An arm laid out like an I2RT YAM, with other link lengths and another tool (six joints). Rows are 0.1 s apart.
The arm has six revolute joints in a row. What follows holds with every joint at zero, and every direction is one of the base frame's.
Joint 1 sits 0.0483 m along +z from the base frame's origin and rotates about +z.
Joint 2 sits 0.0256 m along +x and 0.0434 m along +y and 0.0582 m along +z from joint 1 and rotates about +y.
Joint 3 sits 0.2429 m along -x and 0.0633 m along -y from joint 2 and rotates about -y.
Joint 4 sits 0.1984 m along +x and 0.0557 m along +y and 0.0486 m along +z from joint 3 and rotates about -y.
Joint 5 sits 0.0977 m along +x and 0.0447 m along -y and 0.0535 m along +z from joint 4 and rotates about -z.
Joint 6 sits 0.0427 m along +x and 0.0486 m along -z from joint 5 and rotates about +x.
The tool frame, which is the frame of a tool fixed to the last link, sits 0.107 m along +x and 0.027 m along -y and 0.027 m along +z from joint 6; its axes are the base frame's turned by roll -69.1, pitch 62.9 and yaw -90 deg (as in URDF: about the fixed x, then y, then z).
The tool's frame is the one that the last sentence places.
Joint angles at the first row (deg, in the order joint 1, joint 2, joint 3, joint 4, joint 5, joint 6):
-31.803, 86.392, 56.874, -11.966, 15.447, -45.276
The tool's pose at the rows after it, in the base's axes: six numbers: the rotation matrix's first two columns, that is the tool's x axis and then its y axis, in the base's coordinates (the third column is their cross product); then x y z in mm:
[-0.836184 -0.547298 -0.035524 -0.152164 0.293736 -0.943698 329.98 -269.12 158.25]
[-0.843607 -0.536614 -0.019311 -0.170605 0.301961 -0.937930 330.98 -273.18 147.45]
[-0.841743 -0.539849 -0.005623 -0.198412 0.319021 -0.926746 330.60 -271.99 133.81]
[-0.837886 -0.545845 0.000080 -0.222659 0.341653 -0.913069 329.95 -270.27 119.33]
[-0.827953 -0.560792 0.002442 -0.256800 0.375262 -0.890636 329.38 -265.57 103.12]
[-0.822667 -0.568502 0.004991 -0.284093 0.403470 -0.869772 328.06 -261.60 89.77]
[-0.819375 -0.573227 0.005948 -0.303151 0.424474 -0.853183 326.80 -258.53 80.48]
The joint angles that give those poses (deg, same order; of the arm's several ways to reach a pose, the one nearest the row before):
-31.901, 88.880, 57.876, -11.470, 17.527, -44.825
-32.059, 90.959, 58.099, -10.990, 18.204, -44.726
-32.020, 92.367, 57.540, -10.955, 18.019, -44.825
-32.125, 93.795, 56.837, -10.777, 17.262, -44.825
-32.148, 95.271, 56.560, -11.774, 15.744, -44.899
-32.110, 96.549, 56.425, -12.774, 14.758, -44.736
-32.080, 97.452, 56.414, -13.646, 14.035, -44.561

